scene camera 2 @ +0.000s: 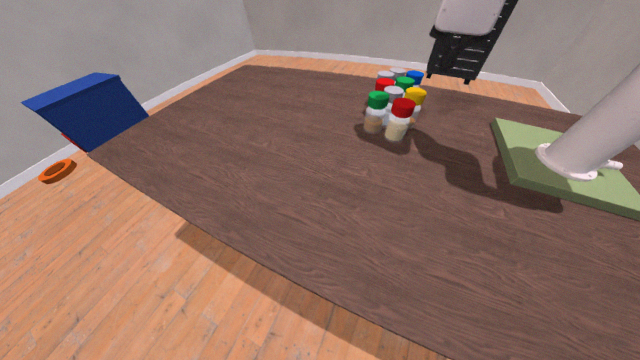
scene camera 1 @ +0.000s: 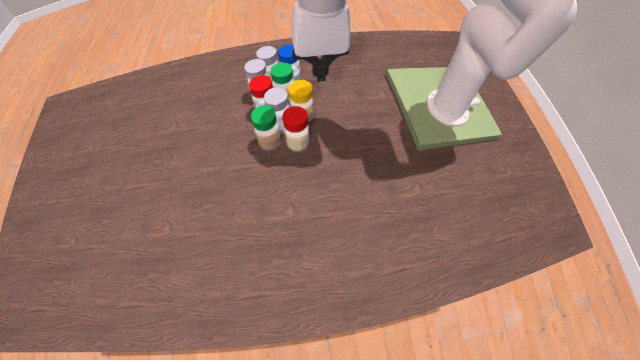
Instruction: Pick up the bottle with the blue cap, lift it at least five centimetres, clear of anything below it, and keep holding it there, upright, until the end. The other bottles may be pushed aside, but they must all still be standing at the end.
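Pixels of known places: gripper, between the fingertips: [scene camera 2: 443, 70] [scene camera 1: 320, 77]; arm's base, origin of its link: [scene camera 2: 562, 162] [scene camera 1: 447, 108].
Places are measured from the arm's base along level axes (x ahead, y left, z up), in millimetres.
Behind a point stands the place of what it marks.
The blue-capped bottle [scene camera 1: 287, 54] {y -224, x 390, z 80 mm} [scene camera 2: 414, 78] {y -212, x 387, z 72 mm} stands upright at the back right of a tight group of bottles, partly hidden by the hand in scene camera 1. A grey-capped bottle [scene camera 1: 266, 55] {y -240, x 443, z 80 mm} is to its left and a green-capped bottle [scene camera 1: 282, 73] {y -155, x 418, z 80 mm} [scene camera 2: 404, 83] {y -144, x 420, z 78 mm} is in front of it. My gripper [scene camera 1: 321, 79] {y -42, x 357, z 153 mm} [scene camera 2: 447, 66] {y -42, x 357, z 153 mm} is shut and empty, pointing down above and to the right of the blue cap. Its fingers are hard to make out against a dark object in scene camera 2.
Yellow [scene camera 1: 300, 92] {y -78, x 393, z 80 mm} [scene camera 2: 415, 96] {y -65, x 392, z 77 mm}, red [scene camera 1: 295, 120] {y -2, x 423, z 80 mm} [scene camera 2: 403, 108] {y 12, x 423, z 77 mm}, green and grey-capped bottles stand close together in front. The arm's base stands on a green plate [scene camera 1: 462, 135] {y 93, x 6, z 1 mm} [scene camera 2: 525, 176] {y 84, x 124, z 1 mm} at the right. A black slatted unit [scene camera 2: 479, 60] stands beyond the table.
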